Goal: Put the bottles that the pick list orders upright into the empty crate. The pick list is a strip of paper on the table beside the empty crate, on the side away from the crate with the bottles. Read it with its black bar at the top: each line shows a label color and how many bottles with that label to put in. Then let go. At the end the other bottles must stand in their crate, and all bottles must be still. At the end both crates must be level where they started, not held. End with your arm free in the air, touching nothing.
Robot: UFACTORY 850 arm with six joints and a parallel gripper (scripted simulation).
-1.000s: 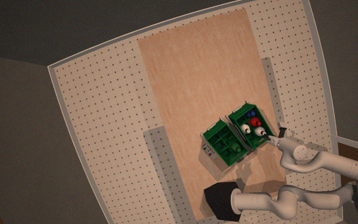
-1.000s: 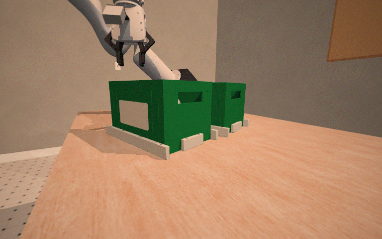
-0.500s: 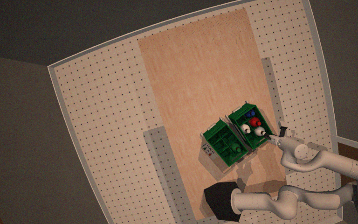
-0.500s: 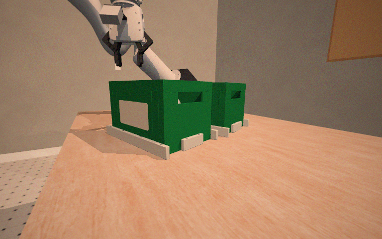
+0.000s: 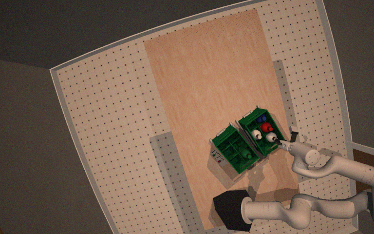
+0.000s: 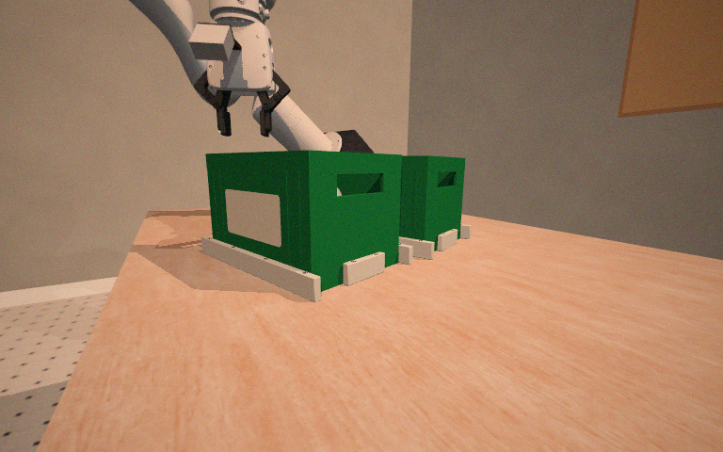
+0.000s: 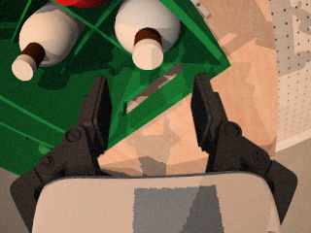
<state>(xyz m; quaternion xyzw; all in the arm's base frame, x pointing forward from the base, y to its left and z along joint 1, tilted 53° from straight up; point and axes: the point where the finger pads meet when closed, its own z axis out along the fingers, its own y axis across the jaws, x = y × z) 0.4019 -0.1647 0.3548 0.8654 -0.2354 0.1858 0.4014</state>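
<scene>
Right now my hand is 90 mm short of the red bottle, 10 mm to the right of it and 140 mm above it. The rest, counted from my hand: green bottle (30 mm behind, 220 mm to the left, 140 mm below); pick list (10 mm behind, 420 mm to the left, 220 mm below); blue bottle (180 mm ahead, 30 mm to the left, 140 mm below).
</scene>
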